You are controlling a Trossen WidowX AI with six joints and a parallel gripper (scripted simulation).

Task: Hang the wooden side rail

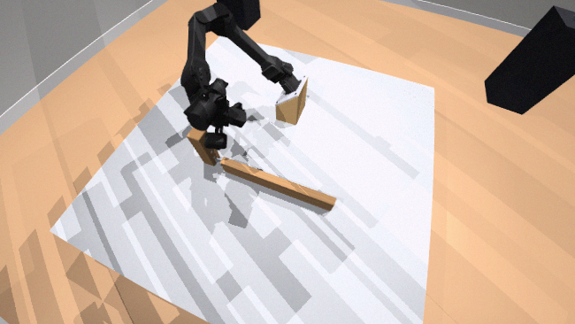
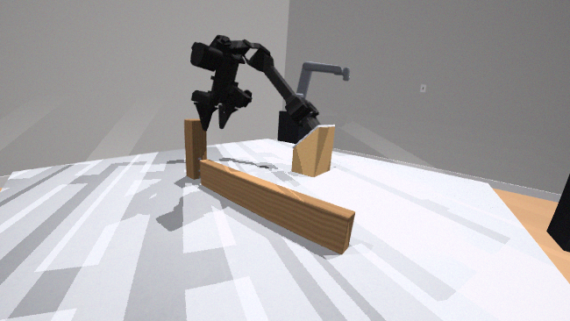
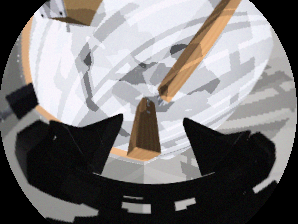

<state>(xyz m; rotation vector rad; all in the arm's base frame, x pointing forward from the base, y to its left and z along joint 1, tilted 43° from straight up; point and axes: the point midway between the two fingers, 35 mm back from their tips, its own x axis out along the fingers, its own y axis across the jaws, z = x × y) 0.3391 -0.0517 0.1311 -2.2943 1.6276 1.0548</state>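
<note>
Right now my gripper tip is 20 mm short of the upright headboard post, 70 mm to the left of it and 70 mm above it.
</note>
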